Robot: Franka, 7 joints.
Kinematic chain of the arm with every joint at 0, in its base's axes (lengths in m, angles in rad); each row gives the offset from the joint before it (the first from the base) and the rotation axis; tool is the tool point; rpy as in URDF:
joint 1: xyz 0 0 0.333 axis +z
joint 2: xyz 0 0 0 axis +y
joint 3: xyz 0 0 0.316 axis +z
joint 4: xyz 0.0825 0 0 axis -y
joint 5: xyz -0.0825 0 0.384 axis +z
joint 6: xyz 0 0 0 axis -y
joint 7: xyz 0.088 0 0 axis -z
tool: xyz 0 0 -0.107 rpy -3.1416 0 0
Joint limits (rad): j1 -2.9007..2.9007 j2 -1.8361..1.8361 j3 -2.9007..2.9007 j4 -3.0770..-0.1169 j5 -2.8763..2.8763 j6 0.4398..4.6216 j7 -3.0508..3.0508
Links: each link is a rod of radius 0.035 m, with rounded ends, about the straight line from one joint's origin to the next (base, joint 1, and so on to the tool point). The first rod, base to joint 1, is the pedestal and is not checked.
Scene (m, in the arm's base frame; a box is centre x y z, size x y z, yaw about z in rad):
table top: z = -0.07
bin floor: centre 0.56 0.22 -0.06 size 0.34 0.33 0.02 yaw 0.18
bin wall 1: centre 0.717 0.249 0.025 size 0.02 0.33 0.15 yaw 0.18
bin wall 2: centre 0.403 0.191 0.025 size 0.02 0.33 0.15 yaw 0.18
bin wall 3: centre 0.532 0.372 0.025 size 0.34 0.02 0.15 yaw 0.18
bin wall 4: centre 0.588 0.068 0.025 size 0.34 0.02 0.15 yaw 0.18
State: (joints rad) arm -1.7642 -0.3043 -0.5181 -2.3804 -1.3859 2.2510 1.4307
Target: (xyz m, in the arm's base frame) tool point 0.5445 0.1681 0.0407
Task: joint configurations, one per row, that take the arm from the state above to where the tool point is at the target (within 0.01 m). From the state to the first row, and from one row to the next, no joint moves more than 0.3 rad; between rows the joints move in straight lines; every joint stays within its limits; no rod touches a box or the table.
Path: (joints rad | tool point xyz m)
1: -1.4727 -0.1589 -0.2958 -2.3322 -1.3853 2.3041 1.4307 | -0.1216 -0.4917 0.4232
2: -1.1811 -0.0135 -0.0736 -2.2840 -1.3848 2.3571 1.4307 | 0.1520 -0.5069 0.3752
3: -0.8896 0.1318 0.1487 -2.2358 -1.3842 2.4102 1.4307 | 0.3991 -0.3736 0.3194
4: -0.5981 0.2772 0.3710 -2.1876 -1.3836 2.4633 1.4307 | 0.5447 -0.1254 0.2693
5: -0.3066 0.4226 0.5933 -2.1394 -1.3830 2.5164 1.4307 | 0.5445 0.1681 0.2382
6: -0.2777 0.6787 0.5492 -2.0282 -1.3794 2.5083 1.4307 | 0.5556 0.1675 0.1455
7: -0.2489 0.9347 0.5051 -1.9169 -1.3758 2.5003 1.4307 | 0.5445 0.1681 0.0407

